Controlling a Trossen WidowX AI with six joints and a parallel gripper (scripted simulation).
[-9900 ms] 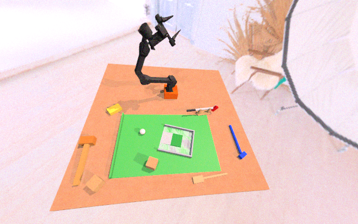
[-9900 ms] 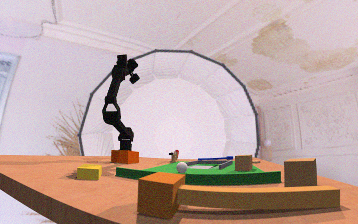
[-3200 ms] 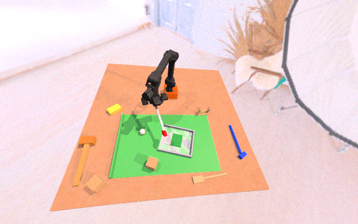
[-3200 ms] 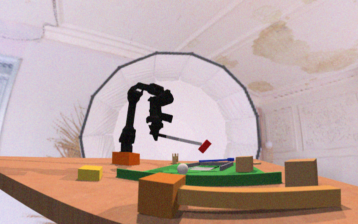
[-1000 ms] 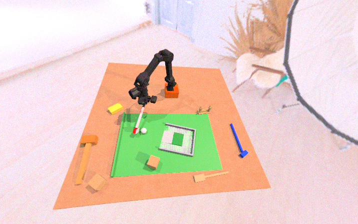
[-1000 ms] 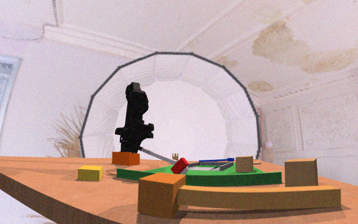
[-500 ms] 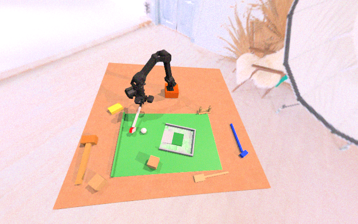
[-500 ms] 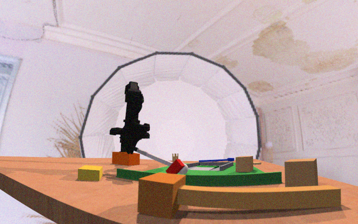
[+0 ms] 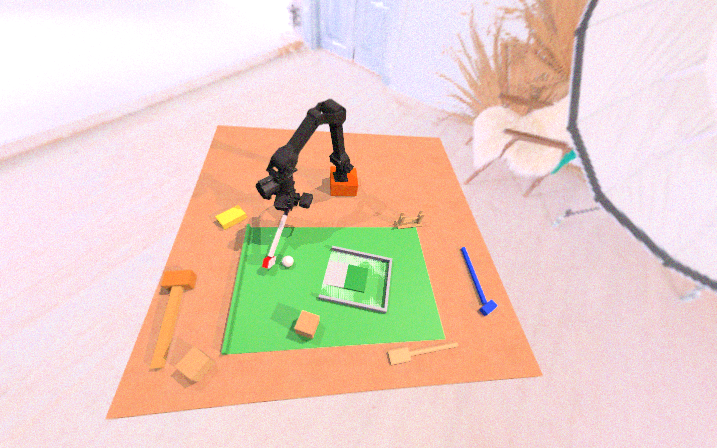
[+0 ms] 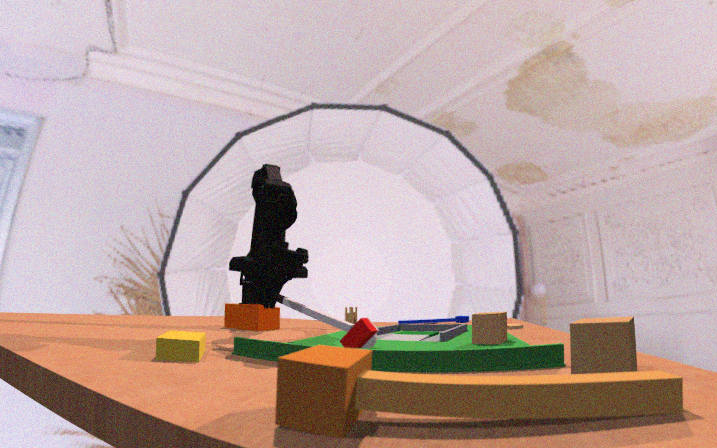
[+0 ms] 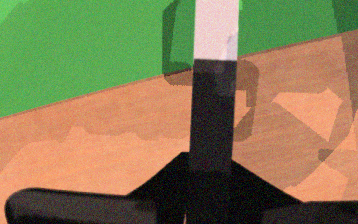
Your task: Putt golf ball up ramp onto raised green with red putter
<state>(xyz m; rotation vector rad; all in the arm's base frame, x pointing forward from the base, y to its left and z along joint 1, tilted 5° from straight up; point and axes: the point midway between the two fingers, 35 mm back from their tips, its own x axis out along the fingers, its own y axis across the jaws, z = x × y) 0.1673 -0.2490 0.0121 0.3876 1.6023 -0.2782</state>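
My gripper tip is 110 mm short of the red putter, 50 mm to the left of it and 10 mm above it. Also, from my gripper tip: white golf ball 210 mm ahead, 50 mm below, 30 mm to the right; wooden stand 520 mm to the left, 90 mm ahead, 40 mm below; yellow block 240 mm to the right, 60 mm below, 40 mm behind.
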